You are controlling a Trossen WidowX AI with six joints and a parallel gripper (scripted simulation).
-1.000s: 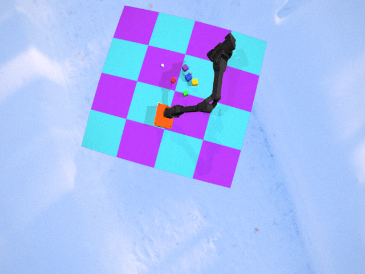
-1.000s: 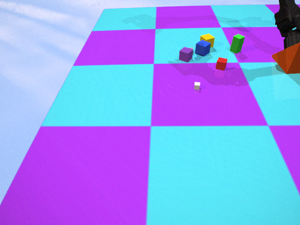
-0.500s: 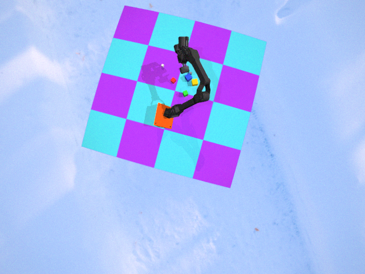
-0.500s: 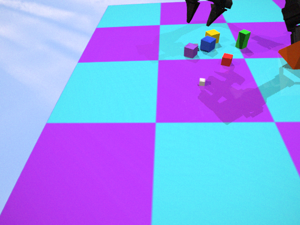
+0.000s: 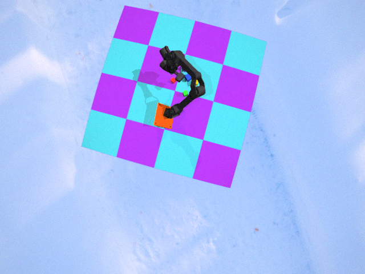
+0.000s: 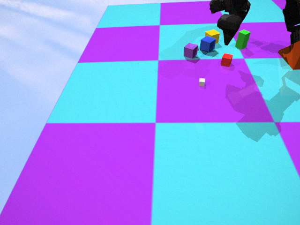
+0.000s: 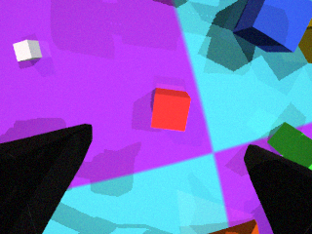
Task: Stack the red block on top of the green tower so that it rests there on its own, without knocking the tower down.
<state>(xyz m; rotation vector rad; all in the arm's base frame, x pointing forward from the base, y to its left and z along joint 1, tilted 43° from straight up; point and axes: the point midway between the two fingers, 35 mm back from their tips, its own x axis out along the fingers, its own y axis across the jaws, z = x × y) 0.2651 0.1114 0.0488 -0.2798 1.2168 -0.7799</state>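
The red block lies 80 mm below my gripper tip. The rest, counted from my gripper tip: blue cube 110 mm to the right, 80 mm below, 50 mm ahead; purple cube 120 mm ahead, 80 mm below, 60 mm to the right; small white cube 120 mm to the left, 90 mm below, 90 mm ahead.
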